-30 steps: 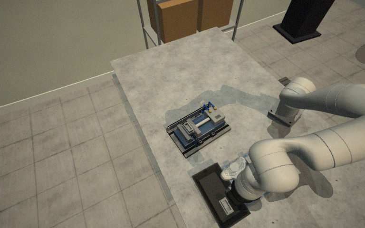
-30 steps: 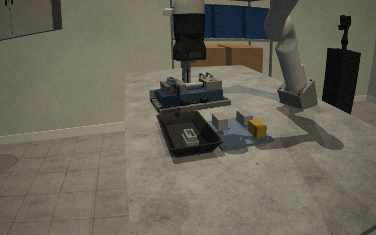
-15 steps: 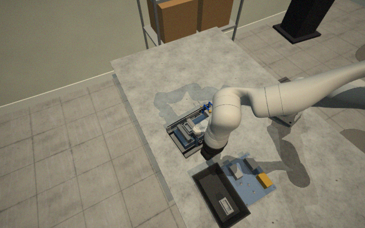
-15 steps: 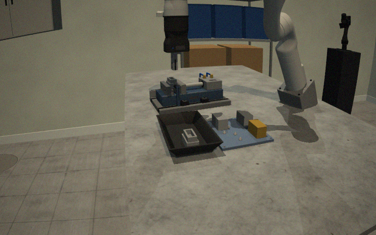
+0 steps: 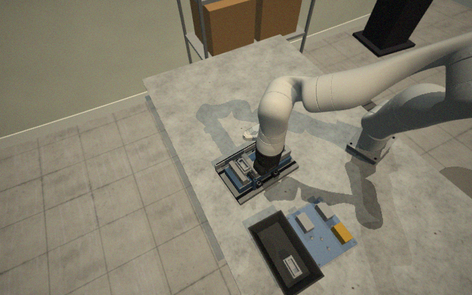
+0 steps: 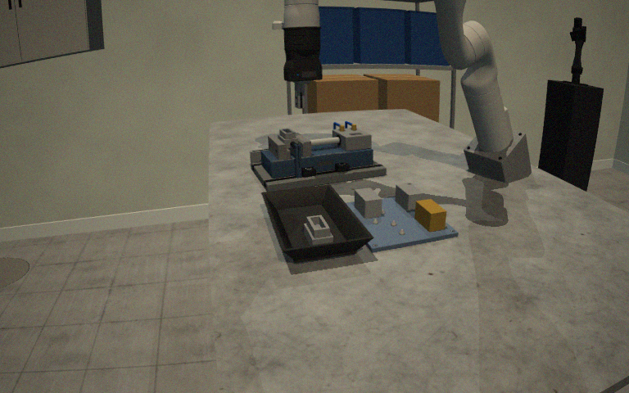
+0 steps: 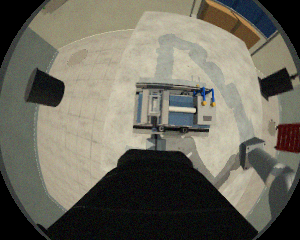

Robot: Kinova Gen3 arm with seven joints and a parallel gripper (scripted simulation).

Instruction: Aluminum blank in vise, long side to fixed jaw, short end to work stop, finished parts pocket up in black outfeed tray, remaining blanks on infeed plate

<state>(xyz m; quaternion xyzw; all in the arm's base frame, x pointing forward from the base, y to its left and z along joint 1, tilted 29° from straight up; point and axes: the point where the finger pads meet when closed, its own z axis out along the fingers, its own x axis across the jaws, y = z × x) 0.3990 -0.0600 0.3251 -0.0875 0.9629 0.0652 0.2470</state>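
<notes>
The fixed jaw is 120 mm below my hand, 70 mm to the right of it and 50 mm ahead of it. From my hand the other things lie so: gray blank 180 mm to the left, 180 mm below, 110 mm behind; vise 160 mm below, 90 mm to the right, 50 mm behind; infeed plate 220 mm to the left, 200 mm below, 150 mm behind.
</notes>
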